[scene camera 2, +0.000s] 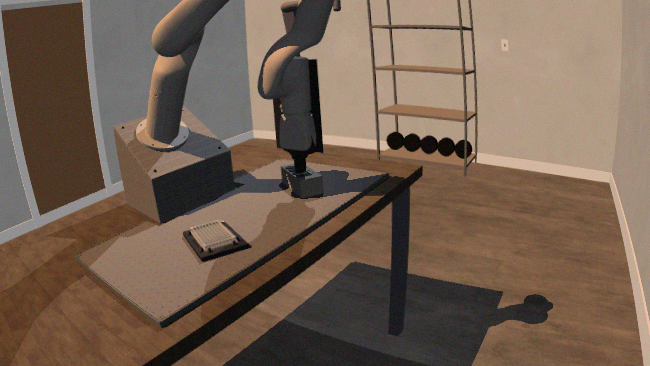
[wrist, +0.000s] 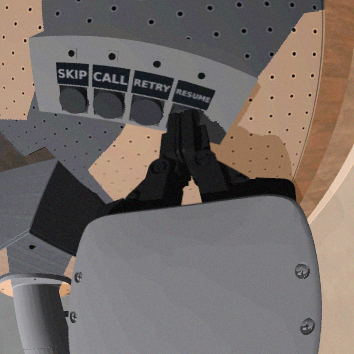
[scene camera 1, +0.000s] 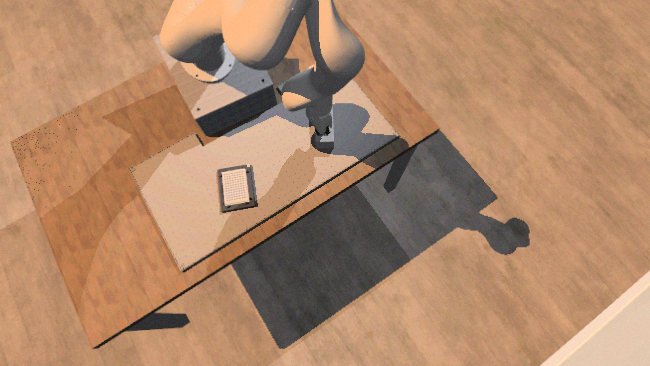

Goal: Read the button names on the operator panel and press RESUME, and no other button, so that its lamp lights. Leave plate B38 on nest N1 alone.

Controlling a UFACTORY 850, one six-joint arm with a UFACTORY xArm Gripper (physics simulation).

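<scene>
The operator panel [scene camera 1: 328,139] [scene camera 2: 311,186] [wrist: 235,95] is a grey box on the pegboard. In the wrist view its labels, left to right, read SKIP [wrist: 72,74], CALL [wrist: 110,79], RETRY [wrist: 152,85] and RESUME [wrist: 193,95]. The round SKIP, CALL and RETRY buttons are uncovered. My gripper [scene camera 1: 324,131] [scene camera 2: 300,171] [wrist: 185,126] is shut and empty, its fingertips over the RESUME button and mostly hiding it; contact cannot be told. The RESUME lamp [wrist: 201,75] is dark, like the other three. Plate B38 [scene camera 1: 235,186] [scene camera 2: 214,235] sits on nest N1 [scene camera 1: 231,209] [scene camera 2: 236,246], apart from my gripper.
The pegboard [scene camera 1: 175,215] [scene camera 2: 135,280] lies on the wooden table [scene camera 1: 65,240]. The robot's base block [scene camera 1: 235,107] [scene camera 2: 192,185] [wrist: 60,205] stands behind the pegboard, beside the panel. A shelf rack [scene camera 2: 465,100] stands against the far wall.
</scene>
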